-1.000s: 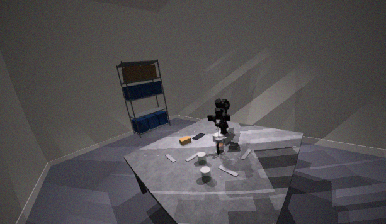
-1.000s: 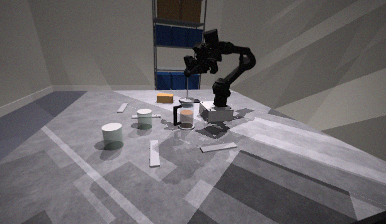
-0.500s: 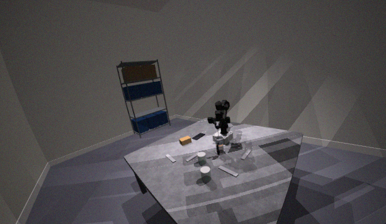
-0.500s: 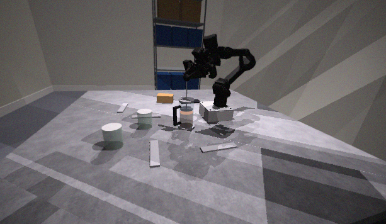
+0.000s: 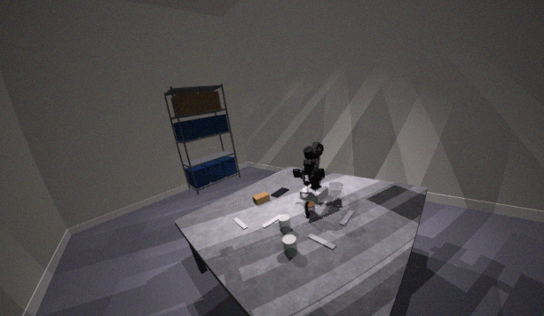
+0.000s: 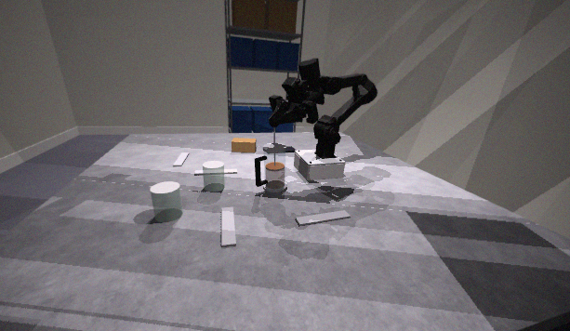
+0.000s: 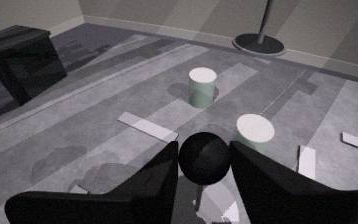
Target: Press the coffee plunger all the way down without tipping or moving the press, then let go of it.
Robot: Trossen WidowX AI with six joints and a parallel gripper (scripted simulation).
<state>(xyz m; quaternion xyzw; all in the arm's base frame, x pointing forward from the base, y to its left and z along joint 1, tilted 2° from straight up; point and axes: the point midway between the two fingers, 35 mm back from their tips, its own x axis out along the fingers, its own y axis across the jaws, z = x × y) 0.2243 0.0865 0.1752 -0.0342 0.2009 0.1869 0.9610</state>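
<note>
Now: the coffee press 11 cm below my gripper tip. From my gripper tip the other things lie so: orange block (42 cm to the right, 20 cm below).
</note>
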